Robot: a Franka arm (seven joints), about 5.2 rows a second.
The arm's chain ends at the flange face. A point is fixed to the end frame.
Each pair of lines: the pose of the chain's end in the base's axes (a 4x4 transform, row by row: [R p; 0 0 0 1], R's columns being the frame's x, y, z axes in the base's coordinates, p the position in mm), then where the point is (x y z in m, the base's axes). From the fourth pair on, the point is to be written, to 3 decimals.
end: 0.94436, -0.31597, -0.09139, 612.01; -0.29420, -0.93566, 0.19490, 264.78; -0.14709, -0.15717, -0.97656, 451.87; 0, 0, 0, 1
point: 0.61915 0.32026 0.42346
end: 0.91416, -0.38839, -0.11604, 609.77; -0.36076, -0.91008, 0.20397, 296.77; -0.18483, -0.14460, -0.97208, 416.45; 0, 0, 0, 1
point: 0.61974 0.35168 0.38779
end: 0.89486, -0.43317, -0.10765, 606.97; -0.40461, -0.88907, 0.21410, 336.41; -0.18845, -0.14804, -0.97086, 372.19; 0, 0, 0, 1
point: 0.61959 0.39090 0.34377
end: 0.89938, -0.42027, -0.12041, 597.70; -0.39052, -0.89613, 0.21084, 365.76; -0.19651, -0.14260, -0.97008, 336.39; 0, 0, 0, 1
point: 0.609 0.420 0.308
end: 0.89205, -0.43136, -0.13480, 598.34; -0.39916, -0.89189, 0.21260, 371.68; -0.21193, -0.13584, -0.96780, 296.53; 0, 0, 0, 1
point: 0.610 0.426 0.268
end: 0.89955, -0.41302, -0.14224, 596.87; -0.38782, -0.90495, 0.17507, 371.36; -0.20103, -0.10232, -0.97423, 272.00; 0, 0, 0, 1
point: 0.607 0.425 0.241
